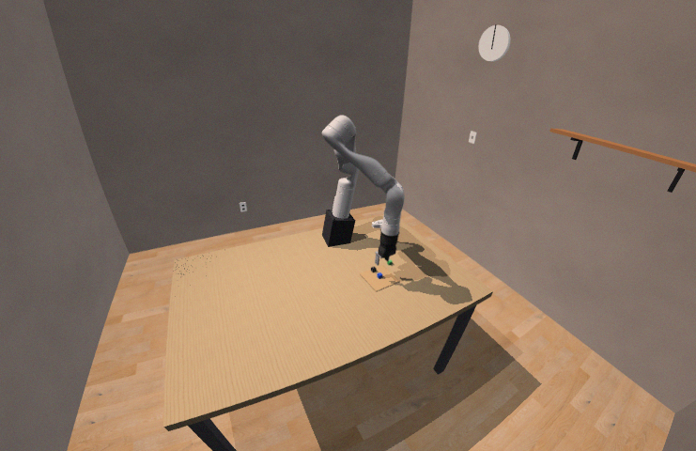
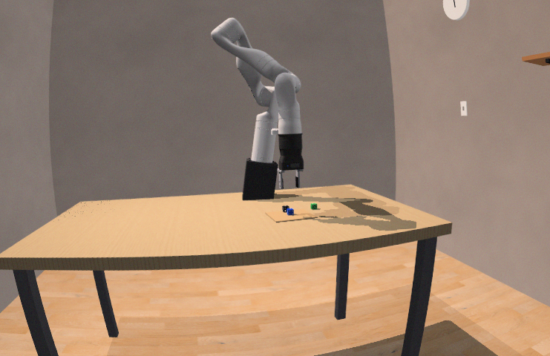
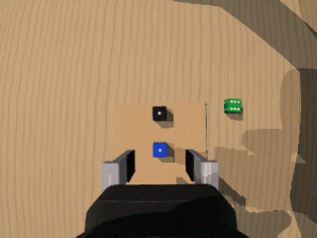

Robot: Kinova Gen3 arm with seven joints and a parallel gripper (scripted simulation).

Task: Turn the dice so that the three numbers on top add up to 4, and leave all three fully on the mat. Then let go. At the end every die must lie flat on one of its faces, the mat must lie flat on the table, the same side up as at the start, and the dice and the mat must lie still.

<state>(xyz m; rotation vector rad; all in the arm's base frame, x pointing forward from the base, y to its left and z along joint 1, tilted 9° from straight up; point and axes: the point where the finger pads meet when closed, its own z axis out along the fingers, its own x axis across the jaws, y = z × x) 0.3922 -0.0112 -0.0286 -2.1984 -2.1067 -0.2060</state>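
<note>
Right now my hand is 110 mm to the right of the green die, 100 mm above it and 60 mm past it. Also, from my hand: black die (100 mm below, 50 mm behind); tan mat (110 mm below); blue die (100 mm below).
</note>
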